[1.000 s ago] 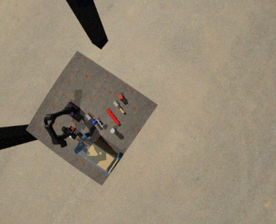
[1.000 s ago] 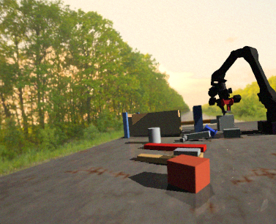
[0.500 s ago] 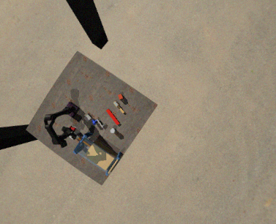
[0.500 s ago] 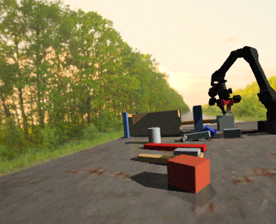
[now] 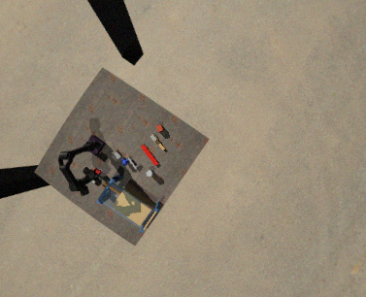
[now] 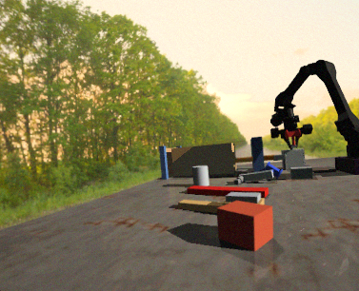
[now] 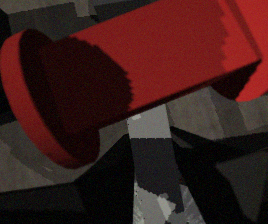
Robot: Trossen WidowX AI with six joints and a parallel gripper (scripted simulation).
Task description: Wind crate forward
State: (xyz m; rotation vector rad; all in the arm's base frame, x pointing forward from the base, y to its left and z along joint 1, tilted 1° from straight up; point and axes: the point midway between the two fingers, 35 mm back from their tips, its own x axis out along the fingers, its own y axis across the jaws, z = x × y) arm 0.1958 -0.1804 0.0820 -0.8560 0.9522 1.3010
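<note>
Now: gripper tip 5 cm below the red knob and 2 cm to the right of it. From my gripper tip the other things lie so: winch handle with red grip (2 cm above, 1 cm to the right); dark block (19 cm to the left, 8 cm below, 2 cm ahead); winch (8 cm to the right, 7 cm below, 2 cm behind).
</note>
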